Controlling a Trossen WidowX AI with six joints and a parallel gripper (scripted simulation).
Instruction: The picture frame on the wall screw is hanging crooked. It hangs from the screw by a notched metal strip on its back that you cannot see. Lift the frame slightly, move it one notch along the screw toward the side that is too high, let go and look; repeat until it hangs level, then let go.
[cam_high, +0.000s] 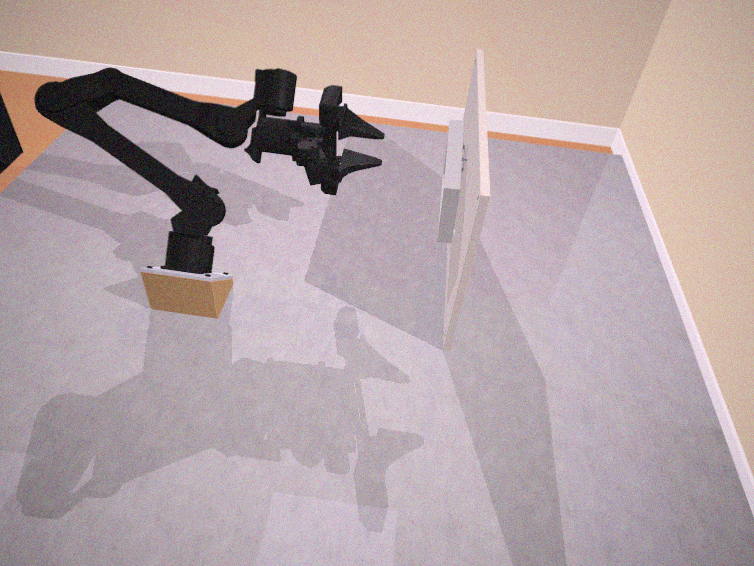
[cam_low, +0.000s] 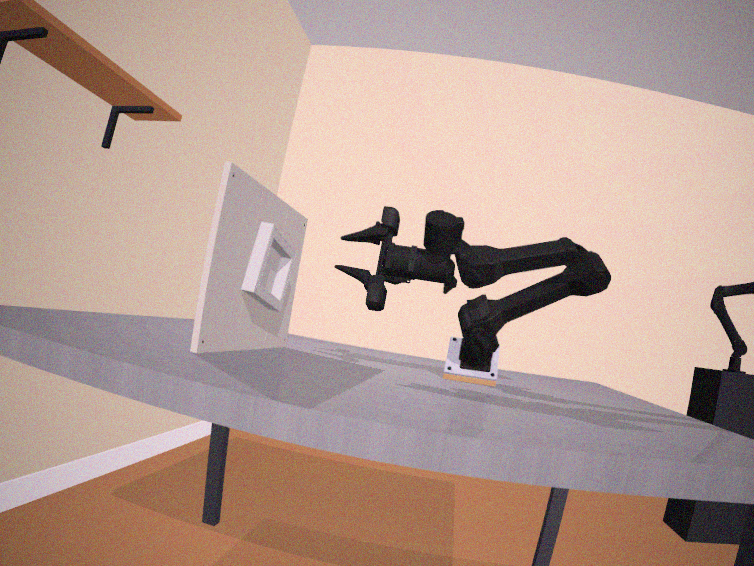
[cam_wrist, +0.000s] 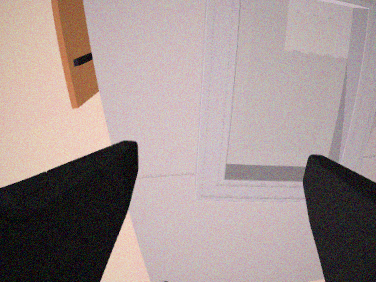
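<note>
Right now the pale picture frame is 13 cm ahead of my gripper tip, 5 cm below it and 1 cm to the left of it. Round my gripper tip: cream wall board (14 cm ahead, 6 cm below).
</note>
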